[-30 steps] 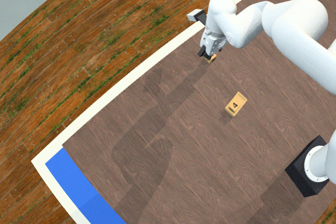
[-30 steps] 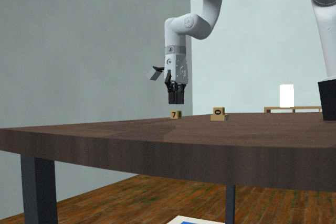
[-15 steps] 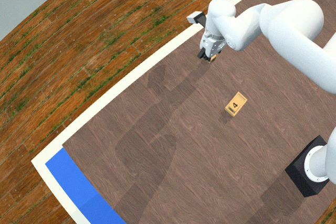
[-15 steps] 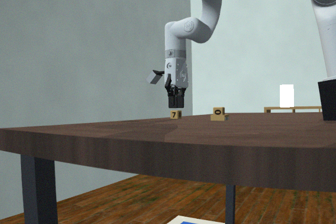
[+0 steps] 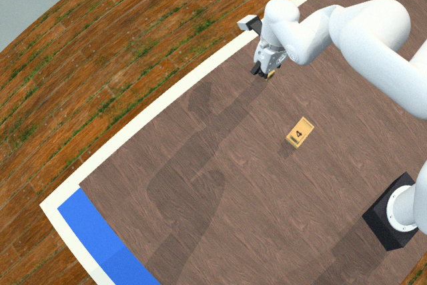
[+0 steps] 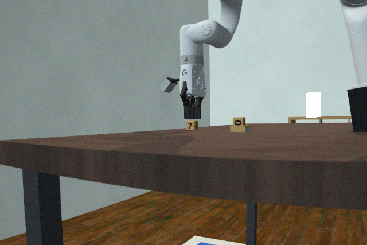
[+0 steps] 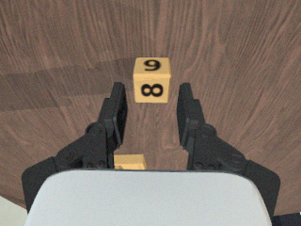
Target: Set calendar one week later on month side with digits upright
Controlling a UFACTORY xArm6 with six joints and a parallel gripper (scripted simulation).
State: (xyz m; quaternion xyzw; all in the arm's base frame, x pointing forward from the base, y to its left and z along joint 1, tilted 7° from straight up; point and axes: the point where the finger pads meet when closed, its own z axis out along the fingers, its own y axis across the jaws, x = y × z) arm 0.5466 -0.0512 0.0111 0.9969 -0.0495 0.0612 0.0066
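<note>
Right now the wooden cube is 40 mm below my hand. The rest, counted from my hand: tray (170 mm behind, 70 mm to the left, 50 mm below).
</note>
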